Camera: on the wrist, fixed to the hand. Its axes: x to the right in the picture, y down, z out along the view.
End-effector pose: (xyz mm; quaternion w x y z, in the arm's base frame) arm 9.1 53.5 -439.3 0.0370 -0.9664 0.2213 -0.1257
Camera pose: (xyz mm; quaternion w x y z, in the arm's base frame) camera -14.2 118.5 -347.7 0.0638 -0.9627 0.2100 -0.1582
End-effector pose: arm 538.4 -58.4 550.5 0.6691 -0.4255 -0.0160 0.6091
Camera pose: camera 630.1 -126.6 540.3 0.6884 -0.4173 0.0188 0.5929
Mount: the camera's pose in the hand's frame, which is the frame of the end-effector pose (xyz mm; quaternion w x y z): -27.9 -60.4 -93.5 0.9990 0.0346 0.0255 -0.0079
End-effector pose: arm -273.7 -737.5 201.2 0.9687 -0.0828 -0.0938 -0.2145
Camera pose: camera -310.9 -799.1 111.8 0.9713 -0.0430 -0.0771 -0.2208
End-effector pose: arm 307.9 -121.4 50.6 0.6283 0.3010 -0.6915 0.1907
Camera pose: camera 418.9 -101.5 29.1 0.6365 0.3231 -0.6659 0.2172
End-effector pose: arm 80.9 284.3 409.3 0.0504 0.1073 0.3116 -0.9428
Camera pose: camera 114.2 389.4 377.5 0.0312 0.1305 0.2808 -0.9503
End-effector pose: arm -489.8 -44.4 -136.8 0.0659 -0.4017 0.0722 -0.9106
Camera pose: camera -544.2 27.2 -208.2 0.0707 -0.3764 0.0391 -0.9229
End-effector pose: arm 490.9 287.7 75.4 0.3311 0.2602 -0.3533 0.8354
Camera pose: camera 534.6 380.8 24.5 0.3374 0.2529 -0.3136 0.8508
